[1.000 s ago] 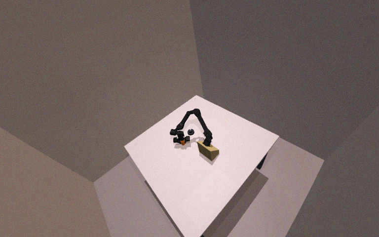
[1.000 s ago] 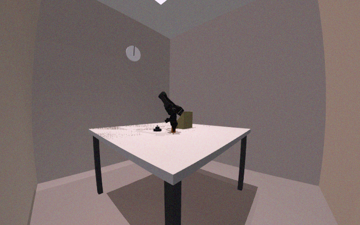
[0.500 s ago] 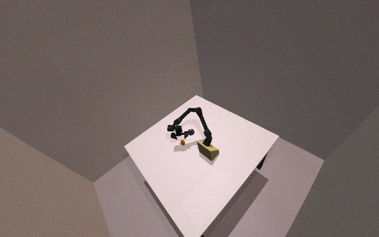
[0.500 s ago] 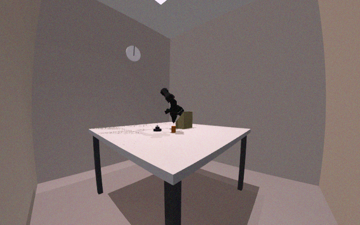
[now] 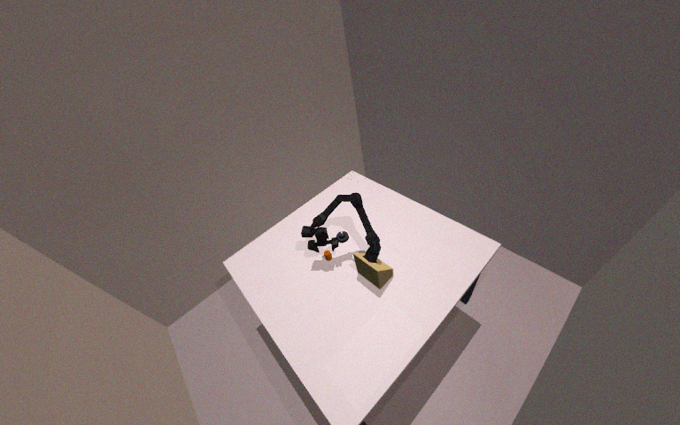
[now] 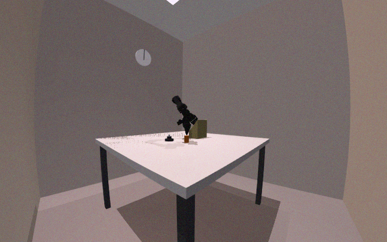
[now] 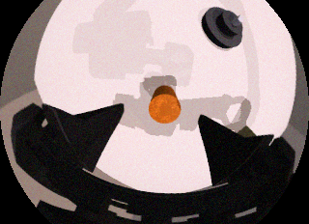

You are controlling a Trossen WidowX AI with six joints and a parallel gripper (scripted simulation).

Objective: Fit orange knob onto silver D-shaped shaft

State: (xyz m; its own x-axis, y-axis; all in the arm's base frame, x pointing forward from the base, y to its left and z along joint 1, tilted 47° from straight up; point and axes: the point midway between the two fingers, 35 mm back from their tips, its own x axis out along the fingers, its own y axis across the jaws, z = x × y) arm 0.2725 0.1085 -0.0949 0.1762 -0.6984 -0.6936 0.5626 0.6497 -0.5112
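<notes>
The orange knob is 3 cm below my gripper tip. Also, from my gripper tip: round pedestal (17 cm to the right, 7 cm ahead, 4 cm below).
</notes>
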